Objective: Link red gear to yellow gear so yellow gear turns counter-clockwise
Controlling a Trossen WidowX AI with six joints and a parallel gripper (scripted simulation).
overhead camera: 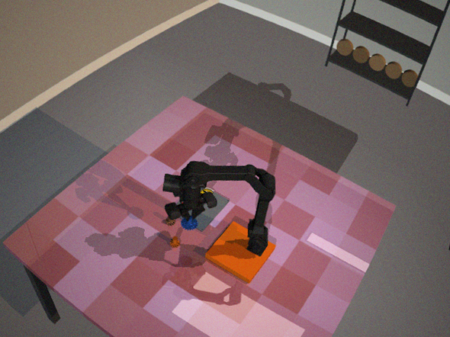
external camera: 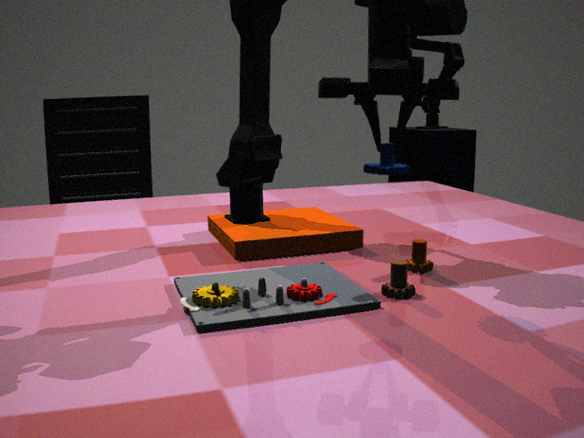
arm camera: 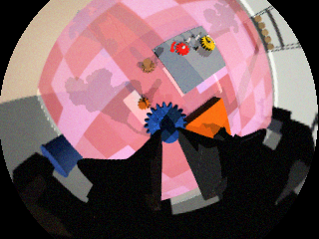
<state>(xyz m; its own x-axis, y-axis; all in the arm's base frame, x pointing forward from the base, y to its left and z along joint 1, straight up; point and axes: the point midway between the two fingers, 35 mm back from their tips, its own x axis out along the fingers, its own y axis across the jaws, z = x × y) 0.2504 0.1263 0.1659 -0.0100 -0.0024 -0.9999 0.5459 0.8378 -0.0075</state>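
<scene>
Right now my gripper tip is 100 mm short of the red gear, 170 mm to the left of it and 140 mm above it. Round my gripper tip: yellow gear 70 mm ahead, 270 mm to the right, 140 mm below; blue gear 10 mm below.
</scene>
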